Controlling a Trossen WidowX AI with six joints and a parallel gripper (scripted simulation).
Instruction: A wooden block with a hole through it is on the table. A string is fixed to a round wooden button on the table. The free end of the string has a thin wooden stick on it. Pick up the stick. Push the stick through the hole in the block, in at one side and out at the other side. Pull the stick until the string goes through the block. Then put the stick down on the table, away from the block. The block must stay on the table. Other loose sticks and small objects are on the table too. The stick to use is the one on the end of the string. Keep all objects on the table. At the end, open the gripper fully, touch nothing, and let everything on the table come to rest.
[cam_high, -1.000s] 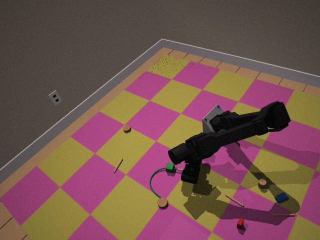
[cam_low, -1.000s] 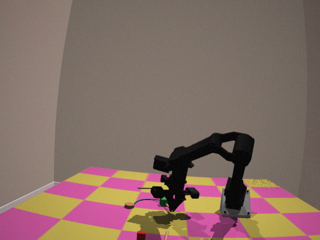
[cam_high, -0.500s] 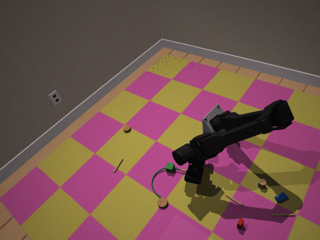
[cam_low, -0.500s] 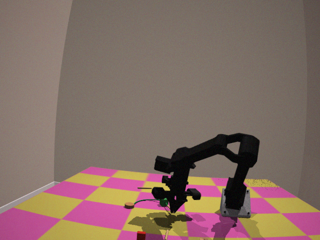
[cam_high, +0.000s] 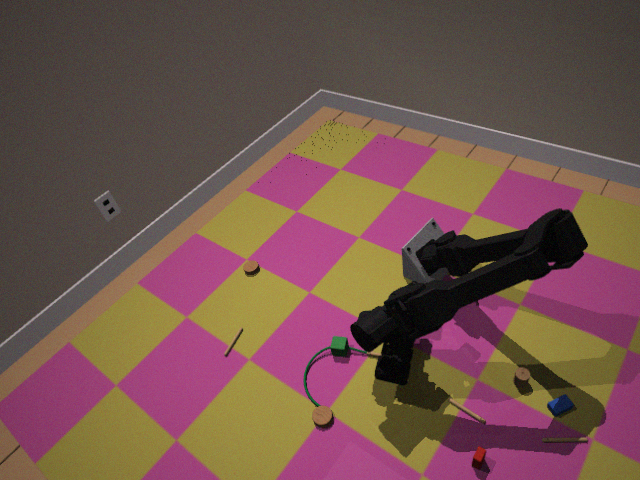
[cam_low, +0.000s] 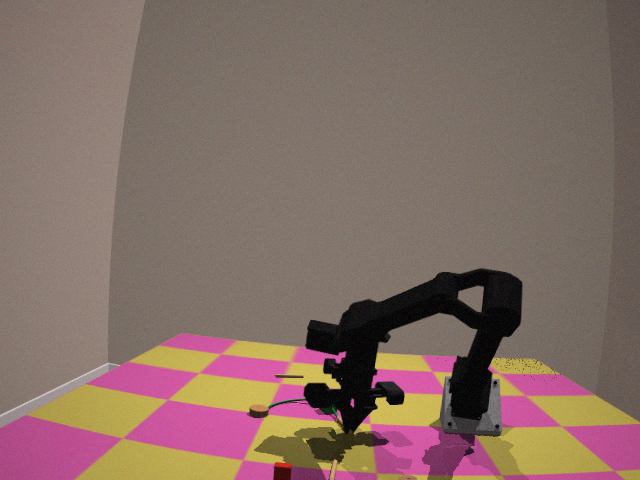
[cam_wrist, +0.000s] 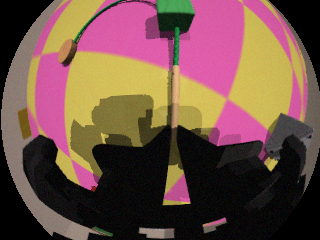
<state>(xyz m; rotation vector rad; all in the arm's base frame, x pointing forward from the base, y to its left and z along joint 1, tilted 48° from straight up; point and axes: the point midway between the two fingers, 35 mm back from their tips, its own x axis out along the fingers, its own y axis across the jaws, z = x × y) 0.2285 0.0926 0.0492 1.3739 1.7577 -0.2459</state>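
The thin wooden stick lies 4 cm to the right of my gripper tip, 2 cm ahead of it and 1 cm above it. Round my gripper tip: round wooden button (19 cm ahead, 2 cm to the right, 1 cm above); wooden cylinder (21 cm to the left, 12 cm behind, 1 cm above); green block (11 cm to the right, 6 cm ahead, 2 cm above).
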